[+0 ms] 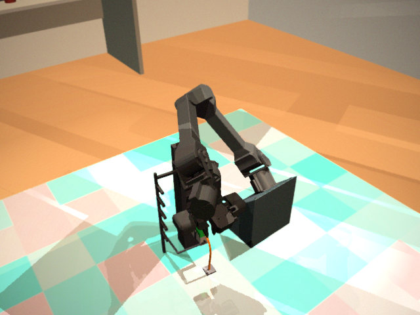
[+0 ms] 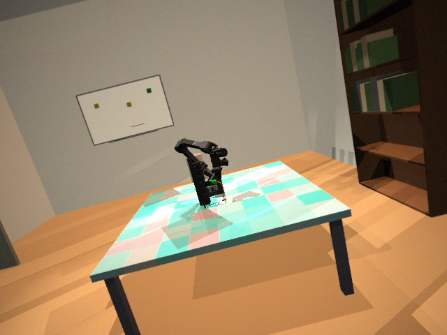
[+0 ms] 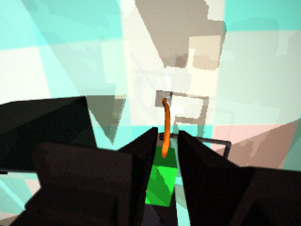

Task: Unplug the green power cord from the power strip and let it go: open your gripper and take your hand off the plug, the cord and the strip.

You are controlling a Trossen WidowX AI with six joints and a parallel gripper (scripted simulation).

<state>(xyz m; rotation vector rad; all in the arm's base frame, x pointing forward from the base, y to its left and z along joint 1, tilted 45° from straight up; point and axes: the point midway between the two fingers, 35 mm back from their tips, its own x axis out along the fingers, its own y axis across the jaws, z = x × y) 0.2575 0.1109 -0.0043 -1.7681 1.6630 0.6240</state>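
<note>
My gripper tip is now 7 cm to the left of the green plug and 1 cm above it. Round my gripper tip: grey anchor block: 1 cm to the right, 15 cm below.
</note>
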